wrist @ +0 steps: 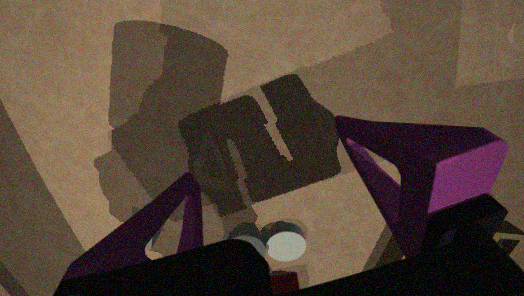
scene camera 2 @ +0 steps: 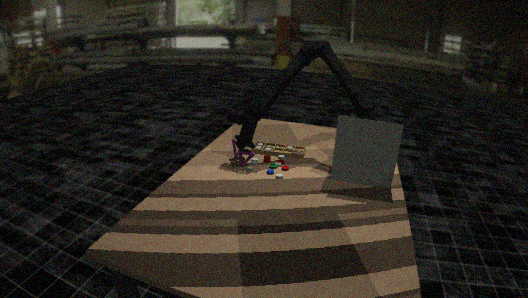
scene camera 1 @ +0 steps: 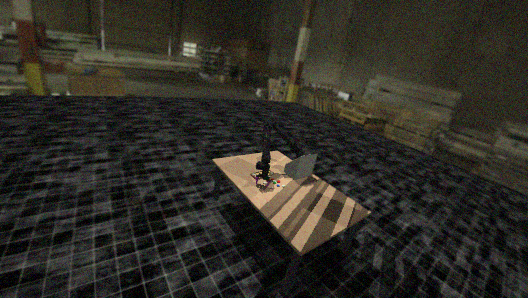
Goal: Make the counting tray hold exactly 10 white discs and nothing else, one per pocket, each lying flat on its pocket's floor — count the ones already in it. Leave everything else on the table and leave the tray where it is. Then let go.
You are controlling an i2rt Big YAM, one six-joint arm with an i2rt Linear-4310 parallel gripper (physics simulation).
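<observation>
My gripper is open and empty, low over the table, left of the loose pieces in scene camera 2. In the wrist view, a white disc lies below the line of the fingertips. A second pale disc beside it is partly hidden by the gripper body. Part of another pale piece shows through the left finger. The counting tray lies behind the loose pieces, with several white discs in pockets; their exact number is unclear. Loose white discs lie in front of it.
A red piece, red discs, a green disc and a blue disc lie among the white ones. A grey upright panel stands at the right. The arm arches over behind the tray.
</observation>
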